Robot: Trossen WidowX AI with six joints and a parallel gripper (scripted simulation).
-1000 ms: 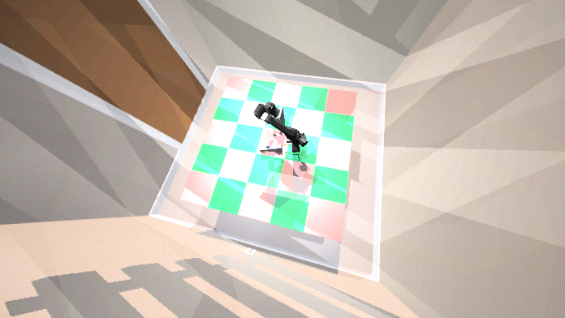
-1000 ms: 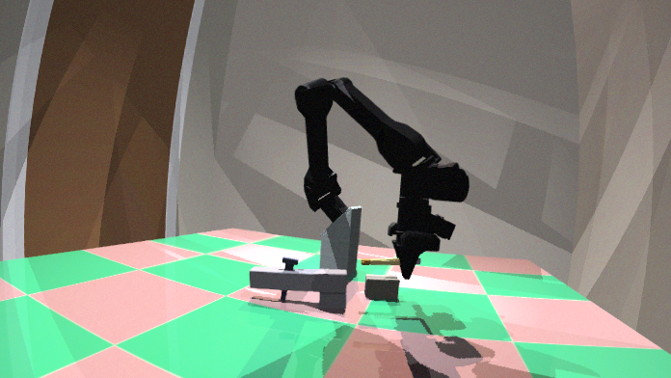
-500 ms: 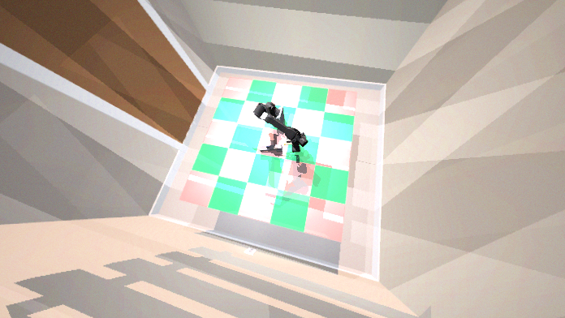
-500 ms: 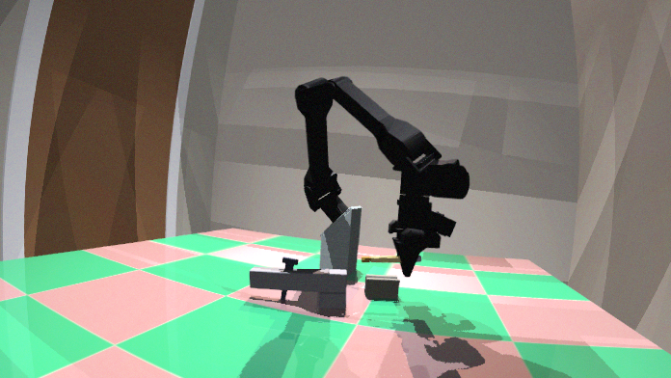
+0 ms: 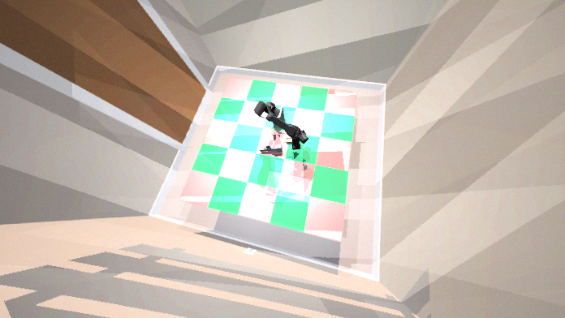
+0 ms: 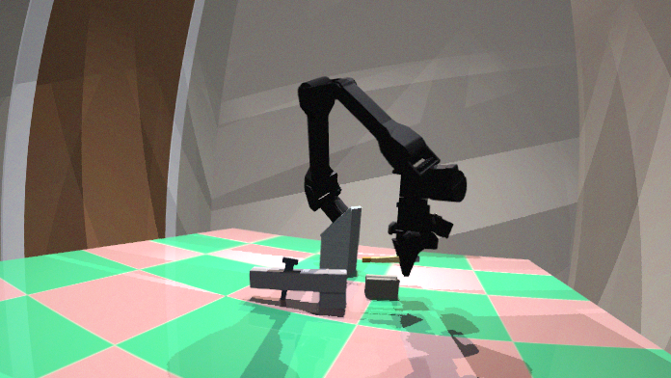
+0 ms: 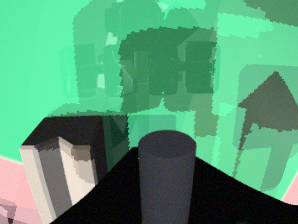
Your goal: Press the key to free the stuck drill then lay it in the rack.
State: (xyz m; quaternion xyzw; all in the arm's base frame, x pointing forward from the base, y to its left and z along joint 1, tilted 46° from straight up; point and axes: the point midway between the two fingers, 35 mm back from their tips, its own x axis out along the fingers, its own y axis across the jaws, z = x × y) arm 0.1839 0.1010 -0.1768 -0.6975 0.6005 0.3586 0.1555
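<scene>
Right now my gripper tip is 4 cm to the left of the drill, 3 cm below it and 1 cm short of it. The rest, counted from my gripper tip: rack 5 cm to the right, 4 cm below, 3 cm behind; key 21 cm to the right, 10 cm ahead, 1 cm below.
</scene>
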